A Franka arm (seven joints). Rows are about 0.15 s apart.
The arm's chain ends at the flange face. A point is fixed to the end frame.
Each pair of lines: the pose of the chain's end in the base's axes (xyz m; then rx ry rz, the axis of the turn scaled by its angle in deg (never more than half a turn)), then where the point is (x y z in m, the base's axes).
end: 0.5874 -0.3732 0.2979 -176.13 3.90 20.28
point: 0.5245 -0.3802 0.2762
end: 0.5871 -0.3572 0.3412 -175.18 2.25 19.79
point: 0.5244 -0.3648 0.3190
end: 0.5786 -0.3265 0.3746 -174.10 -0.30 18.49
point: 0.5164 -0.3352 0.3513
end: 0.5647 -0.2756 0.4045 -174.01 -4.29 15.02
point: 0.5040 -0.2867 0.3786
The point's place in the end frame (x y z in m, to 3 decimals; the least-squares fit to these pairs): -0.056 0.011 0.035
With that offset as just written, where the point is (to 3 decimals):
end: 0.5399 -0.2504 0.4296 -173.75 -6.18 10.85
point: 0.481 -0.262 0.401
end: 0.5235 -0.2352 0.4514 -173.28 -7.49 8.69
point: 0.465 -0.248 0.421
